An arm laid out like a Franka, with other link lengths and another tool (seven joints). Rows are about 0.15 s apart.
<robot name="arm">
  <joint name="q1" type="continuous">
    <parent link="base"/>
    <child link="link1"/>
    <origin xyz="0 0 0.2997" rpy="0 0 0"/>
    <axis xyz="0 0 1"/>
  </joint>
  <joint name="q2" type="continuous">
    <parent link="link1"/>
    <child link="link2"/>
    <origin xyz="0 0 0" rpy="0 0 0"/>
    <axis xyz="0 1 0"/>
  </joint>
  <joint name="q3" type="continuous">
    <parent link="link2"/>
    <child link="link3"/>
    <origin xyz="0 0 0.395" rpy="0 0 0"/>
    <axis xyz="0 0 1"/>
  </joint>
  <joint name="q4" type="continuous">
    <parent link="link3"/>
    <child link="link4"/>
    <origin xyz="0.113 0 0" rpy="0 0 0"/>
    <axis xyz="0 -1 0"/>
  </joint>
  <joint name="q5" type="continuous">
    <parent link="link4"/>
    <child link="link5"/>
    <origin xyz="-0.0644 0 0.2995" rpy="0 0 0"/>
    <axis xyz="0 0 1"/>
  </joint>
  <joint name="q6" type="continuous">
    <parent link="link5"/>
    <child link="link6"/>
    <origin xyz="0 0 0" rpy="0 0 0"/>
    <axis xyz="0 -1 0"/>
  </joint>
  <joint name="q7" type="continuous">
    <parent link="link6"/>
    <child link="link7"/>
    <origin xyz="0.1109 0 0" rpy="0 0 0"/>
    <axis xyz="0 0 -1"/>
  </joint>
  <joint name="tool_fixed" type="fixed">
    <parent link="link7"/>
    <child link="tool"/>
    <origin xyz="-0.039 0.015 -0.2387" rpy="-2.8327 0 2.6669"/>
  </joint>
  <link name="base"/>
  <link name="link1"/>
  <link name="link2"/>
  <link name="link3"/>
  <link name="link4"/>
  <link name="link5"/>
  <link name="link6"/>
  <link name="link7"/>
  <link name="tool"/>
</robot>
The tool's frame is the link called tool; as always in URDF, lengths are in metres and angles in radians. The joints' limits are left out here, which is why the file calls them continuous.
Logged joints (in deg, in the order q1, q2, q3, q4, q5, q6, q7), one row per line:
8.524, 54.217, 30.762, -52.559, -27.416, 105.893, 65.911
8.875, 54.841, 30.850, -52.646, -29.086, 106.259, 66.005
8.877, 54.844, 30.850, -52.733, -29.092, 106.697, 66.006
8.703, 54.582, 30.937, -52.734, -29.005, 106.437, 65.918
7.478, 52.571, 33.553, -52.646, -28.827, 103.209, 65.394
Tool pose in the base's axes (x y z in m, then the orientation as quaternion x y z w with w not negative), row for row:
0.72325, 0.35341, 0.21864, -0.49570, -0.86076, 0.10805, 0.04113
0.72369, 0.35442, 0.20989, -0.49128, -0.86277, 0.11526, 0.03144
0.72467, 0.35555, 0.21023, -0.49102, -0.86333, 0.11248, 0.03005
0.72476, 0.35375, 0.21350, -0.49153, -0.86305, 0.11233, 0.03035
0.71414, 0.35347, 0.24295, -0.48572, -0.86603, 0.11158, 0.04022
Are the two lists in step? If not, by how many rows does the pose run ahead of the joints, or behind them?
They are in step.
